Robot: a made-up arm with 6 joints.
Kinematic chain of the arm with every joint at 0, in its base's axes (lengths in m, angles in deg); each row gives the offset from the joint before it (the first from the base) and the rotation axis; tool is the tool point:
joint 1: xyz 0 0 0.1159 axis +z
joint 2: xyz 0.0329 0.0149 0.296 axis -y
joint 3: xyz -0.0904 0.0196 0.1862 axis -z
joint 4: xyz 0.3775 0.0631 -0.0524 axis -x
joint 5: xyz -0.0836 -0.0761 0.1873 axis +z
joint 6: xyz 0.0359 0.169 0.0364 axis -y
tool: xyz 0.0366 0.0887 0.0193
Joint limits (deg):
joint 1: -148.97..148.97
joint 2: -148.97..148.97
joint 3: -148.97..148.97
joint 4: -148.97..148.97
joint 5: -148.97..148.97
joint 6: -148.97..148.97
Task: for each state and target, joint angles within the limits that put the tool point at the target. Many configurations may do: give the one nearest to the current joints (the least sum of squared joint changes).
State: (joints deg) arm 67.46 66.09 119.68 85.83 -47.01 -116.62
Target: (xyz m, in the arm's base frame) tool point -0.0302 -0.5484 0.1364
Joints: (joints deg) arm 31.44 56.99 148.97 79.40 -57.88 -115.09
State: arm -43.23 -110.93 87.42 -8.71 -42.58 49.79
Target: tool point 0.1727 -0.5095 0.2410
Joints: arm -34.98 -94.50 87.74 -4.99 -6.09 55.53
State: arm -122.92 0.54 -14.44 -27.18 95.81 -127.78
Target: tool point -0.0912 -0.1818 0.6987
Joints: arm -141.19 -32.70 -9.96 -24.83 66.02 -124.31
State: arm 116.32 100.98 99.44 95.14 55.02 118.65
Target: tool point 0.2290 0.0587 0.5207
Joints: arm 114.53 104.50 120.86 84.41 43.17 116.01
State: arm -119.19 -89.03 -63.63 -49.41 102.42 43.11
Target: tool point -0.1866 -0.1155 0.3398
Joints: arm -127.62 -80.59 -50.94 -63.63 106.82 42.13
